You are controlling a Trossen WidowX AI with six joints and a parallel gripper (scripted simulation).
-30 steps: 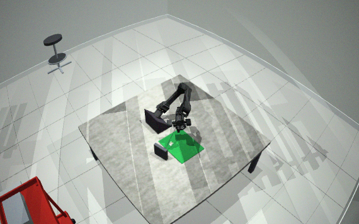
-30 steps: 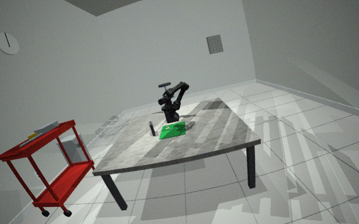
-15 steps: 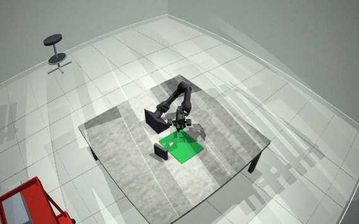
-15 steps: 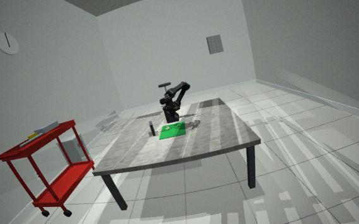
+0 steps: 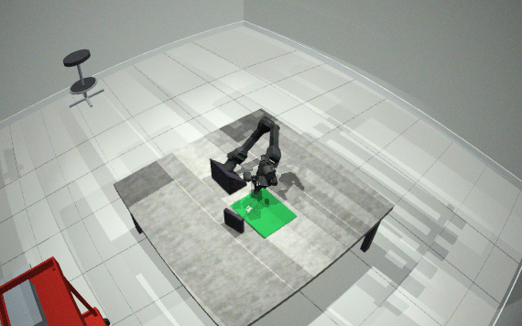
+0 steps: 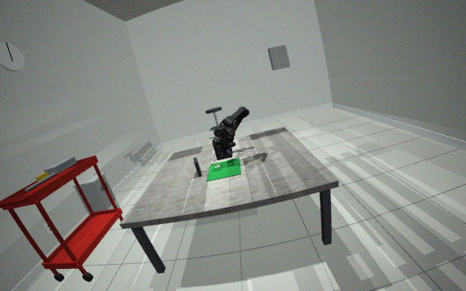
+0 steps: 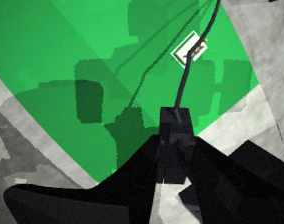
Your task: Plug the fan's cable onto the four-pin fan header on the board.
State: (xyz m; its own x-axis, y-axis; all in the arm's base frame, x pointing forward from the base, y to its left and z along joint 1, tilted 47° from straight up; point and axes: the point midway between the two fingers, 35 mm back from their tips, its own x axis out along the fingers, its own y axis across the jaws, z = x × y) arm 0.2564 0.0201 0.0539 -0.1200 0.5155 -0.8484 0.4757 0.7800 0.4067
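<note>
Now: gripper tip 8 cm short of the green board, 1 cm to the left of it and 11 cm above it. Round my gripper tip: black fan 9 cm ahead, 20 cm to the right, 4 cm below; then white four-pin header 3 cm ahead, 7 cm to the right, 10 cm below; then dark plug 1 cm behind, 1 cm below.
</note>
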